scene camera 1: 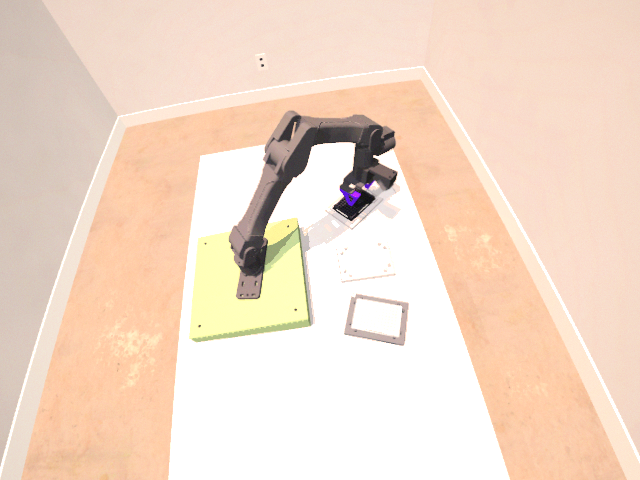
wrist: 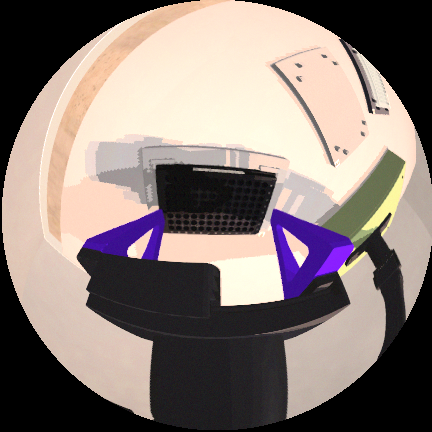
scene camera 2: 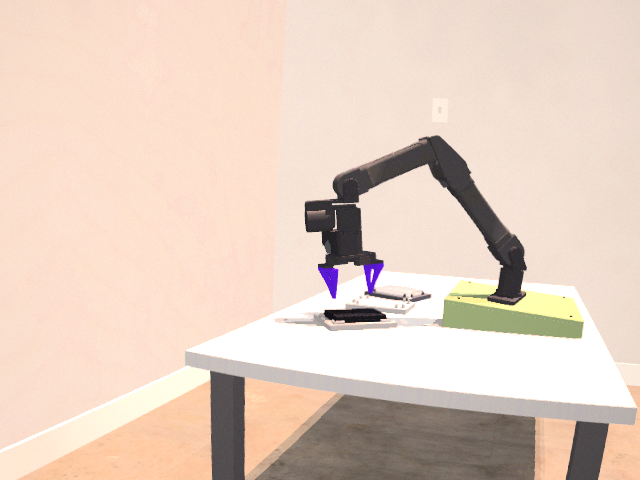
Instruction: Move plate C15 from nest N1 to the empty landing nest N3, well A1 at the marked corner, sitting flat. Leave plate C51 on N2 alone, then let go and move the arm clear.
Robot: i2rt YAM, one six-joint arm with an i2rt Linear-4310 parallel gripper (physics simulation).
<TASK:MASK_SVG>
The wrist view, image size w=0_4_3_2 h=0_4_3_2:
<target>my gripper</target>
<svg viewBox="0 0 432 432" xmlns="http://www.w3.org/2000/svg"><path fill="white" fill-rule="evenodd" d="M350 239L342 234L273 208L270 225L284 299L240 305L221 305L220 269L216 265L207 262L157 260L164 227L162 209L157 209L135 220L87 238L78 251L76 259L91 276L86 286L89 294L85 305L114 325L141 338L152 341L149 403L154 421L192 429L232 430L266 425L286 419L287 369L283 340L312 329L350 304L342 280L337 272L353 249ZM152 228L141 258L128 257L127 248ZM282 227L308 248L308 254L300 267L289 248Z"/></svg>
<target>black well plate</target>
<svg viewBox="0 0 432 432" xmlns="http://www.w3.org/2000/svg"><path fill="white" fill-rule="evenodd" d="M155 165L158 209L162 209L164 217L163 233L247 235L259 232L277 179L274 172L205 164Z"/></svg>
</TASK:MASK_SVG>
